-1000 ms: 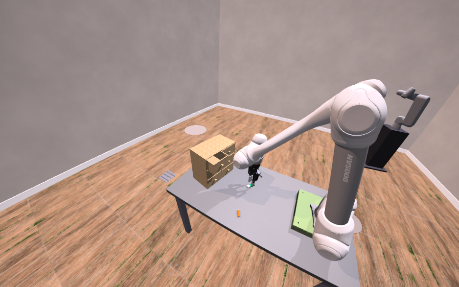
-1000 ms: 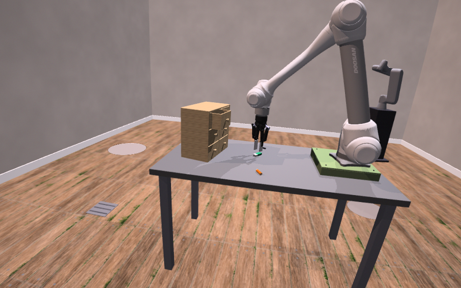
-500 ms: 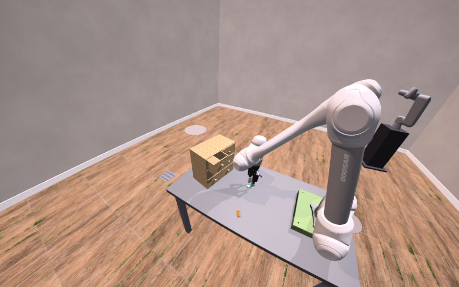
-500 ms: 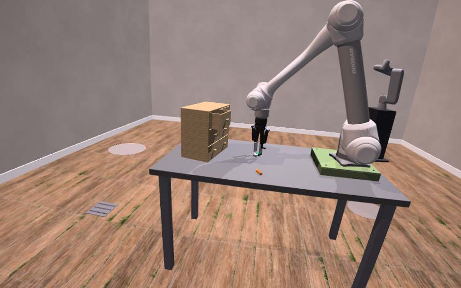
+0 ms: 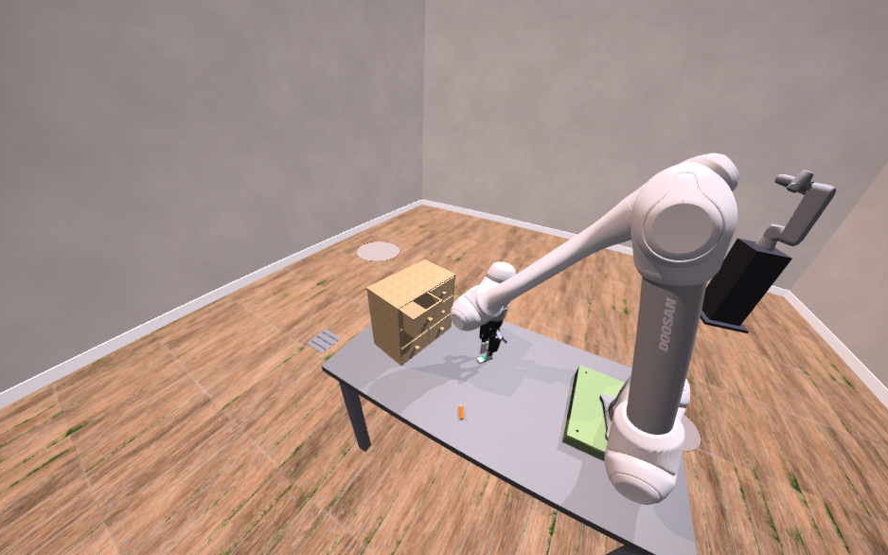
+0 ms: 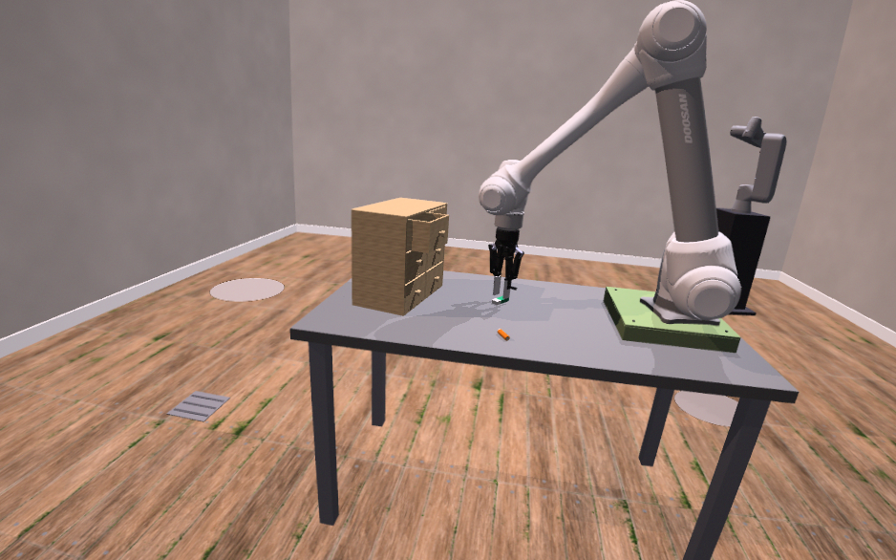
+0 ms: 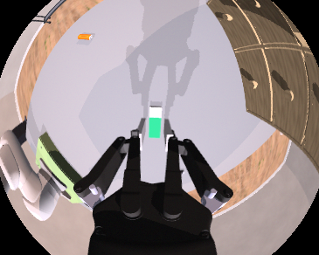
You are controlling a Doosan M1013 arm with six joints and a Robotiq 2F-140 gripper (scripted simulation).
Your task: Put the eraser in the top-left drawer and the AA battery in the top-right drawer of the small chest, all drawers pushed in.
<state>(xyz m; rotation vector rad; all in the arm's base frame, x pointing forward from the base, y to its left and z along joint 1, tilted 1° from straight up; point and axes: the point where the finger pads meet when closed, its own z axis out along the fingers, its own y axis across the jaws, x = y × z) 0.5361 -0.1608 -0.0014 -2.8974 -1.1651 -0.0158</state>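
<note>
Now: hand 5 cm above the eraser. Also, from my hand: small dark object (15 cm to the right, 6 cm behind, 5 cm below); then orange AA battery (27 cm to the left, 5 cm below, 3 cm ahead).
</note>
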